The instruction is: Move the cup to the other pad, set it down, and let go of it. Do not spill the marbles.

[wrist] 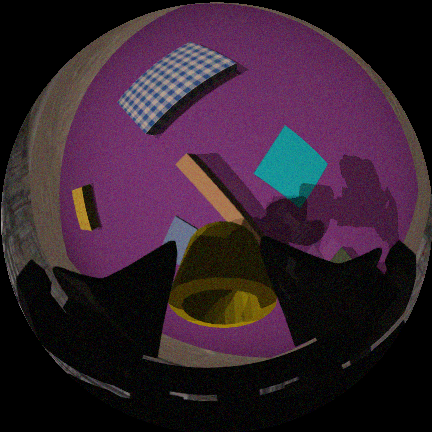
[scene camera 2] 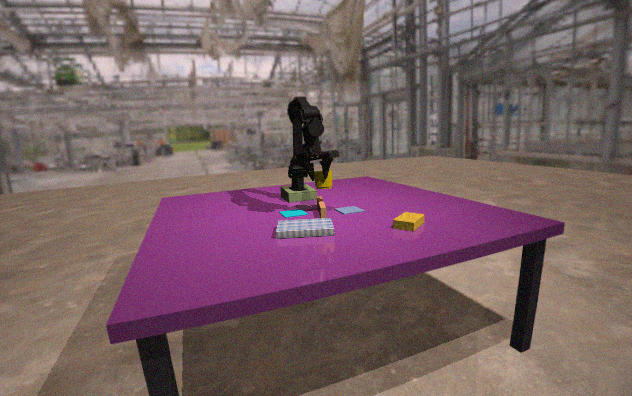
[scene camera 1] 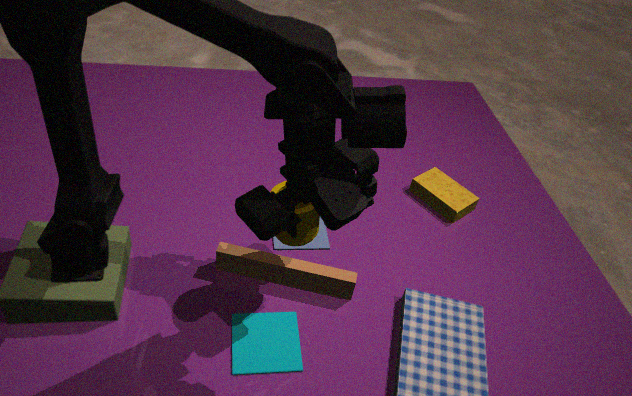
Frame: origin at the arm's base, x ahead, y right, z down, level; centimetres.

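Where they show: gripper, between the fingertips: (wrist: 218,245) (scene camera 2: 319,179) (scene camera 1: 310,224); arm's base, origin of its link: (scene camera 2: 297,189) (scene camera 1: 79,263).
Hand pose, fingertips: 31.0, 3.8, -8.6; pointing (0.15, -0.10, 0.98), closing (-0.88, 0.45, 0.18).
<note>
Things, the pixels of their top centre, and the offset from my fingertips, as dx, dy, dz. "spot": a spot on its surface instead.
- yellow cup, centre of its top: (wrist: 216,312) (scene camera 1: 298,194) (scene camera 2: 323,170) -1.5, -2.5, -3.4
- grey-blue pad, centre of its top: (scene camera 1: 299,228) (wrist: 187,248) (scene camera 2: 349,209) +2.3, -11.8, +13.1
- teal pad, centre of its top: (scene camera 1: 266,340) (wrist: 294,166) (scene camera 2: 293,212) -6.5, +9.1, +13.1
- low wooden bar, a spot on its surface: (wrist: 210,190) spot: +2.6, +0.7, +9.2
- blue-checked block, centre of its top: (scene camera 1: 444,347) (wrist: 166,76) (scene camera 2: 304,224) +17.4, +14.8, +10.9
- yellow sponge, centre of its top: (scene camera 1: 445,188) (wrist: 79,209) (scene camera 2: 409,216) +31.3, -16.9, +10.4
The yellow cup (scene camera 1: 306,227) (scene camera 2: 324,181) (wrist: 225,260) is held upright or nearly so, raised well above the table. My gripper (scene camera 1: 301,214) (scene camera 2: 321,174) (wrist: 218,245) is shut on it, with one finger on each side. The inside of the cup is shadowed in the wrist view, and I cannot make out marbles there. The grey-blue pad (scene camera 1: 320,243) (scene camera 2: 349,210) (wrist: 174,236) lies flat on the table, partly hidden behind the cup in scene camera 1 and the wrist view. The teal pad (scene camera 1: 270,350) (scene camera 2: 293,213) (wrist: 290,160) lies flat, with a shadow over one edge.
A low wooden bar (scene camera 1: 287,270) (scene camera 2: 321,206) (wrist: 210,190) stands between the pads. A blue-checked block (scene camera 1: 442,345) (scene camera 2: 305,228) (wrist: 175,82) and a yellow sponge (scene camera 1: 445,190) (scene camera 2: 409,221) (wrist: 82,209) lie farther out. The arm's base stands on a green block (scene camera 1: 90,295) (scene camera 2: 306,194).
</note>
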